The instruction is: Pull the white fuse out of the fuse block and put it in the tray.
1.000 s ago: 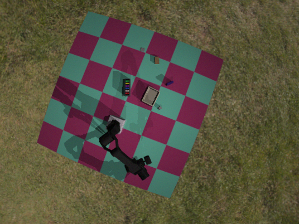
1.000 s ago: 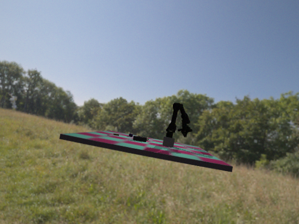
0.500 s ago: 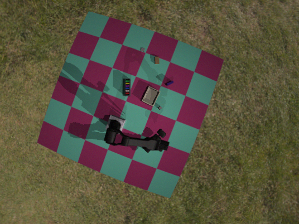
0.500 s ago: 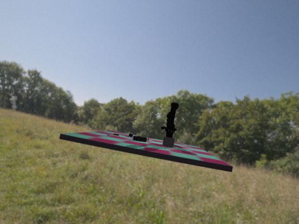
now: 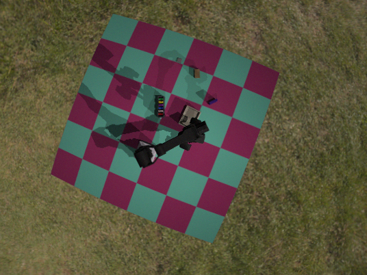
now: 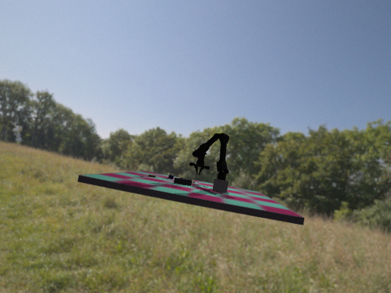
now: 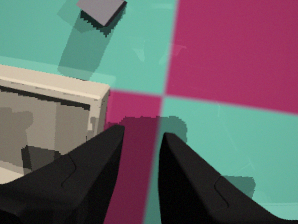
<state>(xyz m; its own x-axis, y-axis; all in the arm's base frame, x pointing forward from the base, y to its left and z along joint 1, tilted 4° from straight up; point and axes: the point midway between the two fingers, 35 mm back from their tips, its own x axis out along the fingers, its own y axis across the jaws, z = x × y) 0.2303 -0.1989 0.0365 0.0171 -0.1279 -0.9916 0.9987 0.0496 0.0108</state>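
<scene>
Right now my gripper tip is 5 cm short of the white fuse, 24 cm to the right of it and 6 cm above it. Also, from my gripper tip: small grey cube: 4 cm ahead, 5 cm to the right, 8 cm below; beige tray: 9 cm ahead, 6 cm to the left, 8 cm below; brown block: 38 cm ahead, 15 cm to the left, 8 cm below.
</scene>
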